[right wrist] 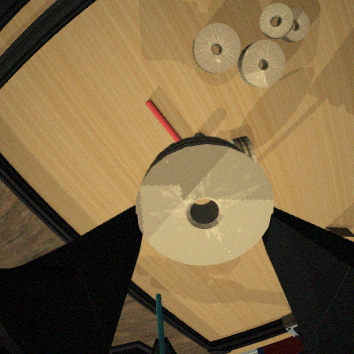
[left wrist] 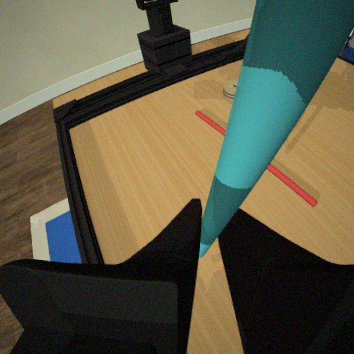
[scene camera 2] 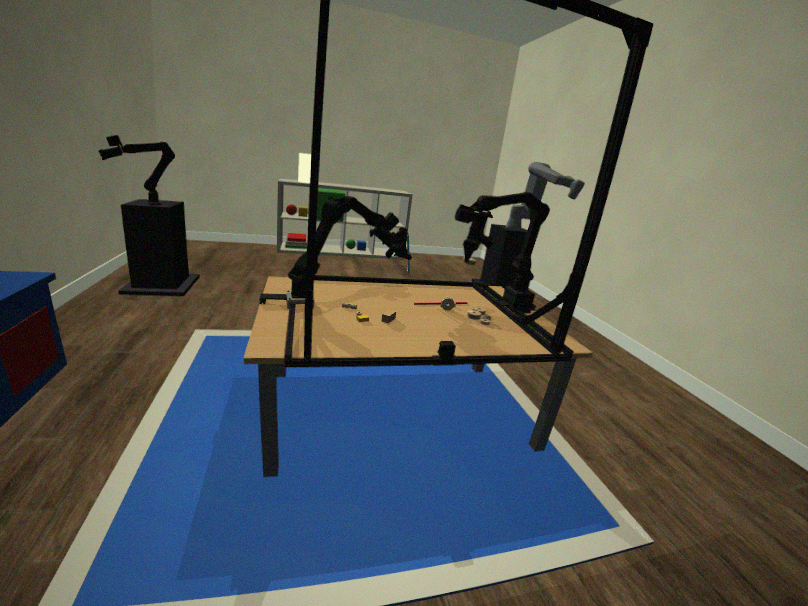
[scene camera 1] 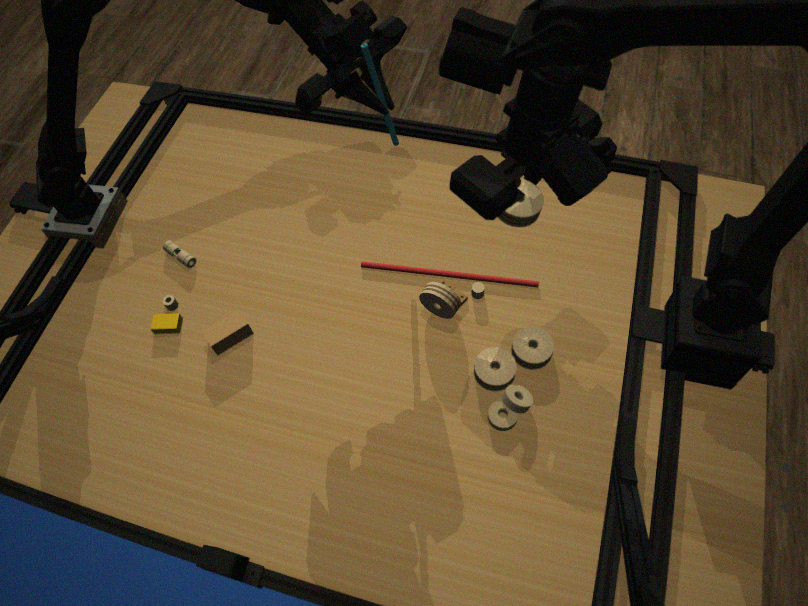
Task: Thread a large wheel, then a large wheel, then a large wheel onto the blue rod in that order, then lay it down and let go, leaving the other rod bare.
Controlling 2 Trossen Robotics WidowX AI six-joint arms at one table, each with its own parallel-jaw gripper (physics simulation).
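Frame: origin at the left arm's base, x ahead, y left, z up, level; millimetres.
Seen in the pictures: left gripper, fingertip midpoint: [right wrist: 160, 338] [left wrist: 207, 206] [scene camera 2: 411, 258] [scene camera 1: 390, 111]; right gripper, fingertip midpoint: [right wrist: 201, 213] [scene camera 2: 467, 261] [scene camera 1: 512, 200]; left arm's base, origin of the base link: [scene camera 2: 299, 295] [scene camera 1: 79, 207]; right arm's base, origin of the base link: [left wrist: 161, 31] [scene camera 2: 520, 289] [scene camera 1: 720, 315].
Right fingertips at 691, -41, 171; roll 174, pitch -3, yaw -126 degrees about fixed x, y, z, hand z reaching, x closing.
Note:
Offsets run from my right fingertips to a thing's top centre, as dx, dy, dz.
My left gripper [scene camera 1: 389, 109] [scene camera 2: 405, 255] [left wrist: 207, 206] is shut on the blue rod {-199, +187, +60} [scene camera 1: 373, 75] [scene camera 2: 409, 251] [left wrist: 260, 120] [right wrist: 160, 320], which is bare and tilted steeply above the far table edge. My right gripper [scene camera 2: 468, 255] [right wrist: 201, 213] is shut on a large wheel {+7, -5, +15} [scene camera 1: 527, 207] [right wrist: 170, 220], raised, with its hole facing the right wrist camera; the wheel is apart from the rod. Two more large wheels {+53, -89, -187} [scene camera 1: 544, 348] {+5, -128, -187} [scene camera 1: 486, 374] [right wrist: 227, 57] [right wrist: 252, 72] lie flat at the right. The other rod, red {-79, +17, -198} [scene camera 1: 450, 273] [scene camera 2: 427, 303] [left wrist: 295, 185] [right wrist: 164, 121], lies bare.
A striped thick wheel {-82, -43, -152} [scene camera 1: 438, 301] stands on edge near the red rod, beside a small cylinder {-32, -7, -190} [scene camera 1: 477, 290]. Two smaller wheels {+39, -168, -177} [scene camera 1: 511, 402] {+23, -190, -195} [scene camera 1: 496, 420] touch or overlap. At the left lie a pale cylinder {-500, -7, -189} [scene camera 1: 179, 254], a yellow block {-475, -128, -192} [scene camera 1: 166, 322] and a dark-faced block {-374, -131, -178} [scene camera 1: 231, 339].

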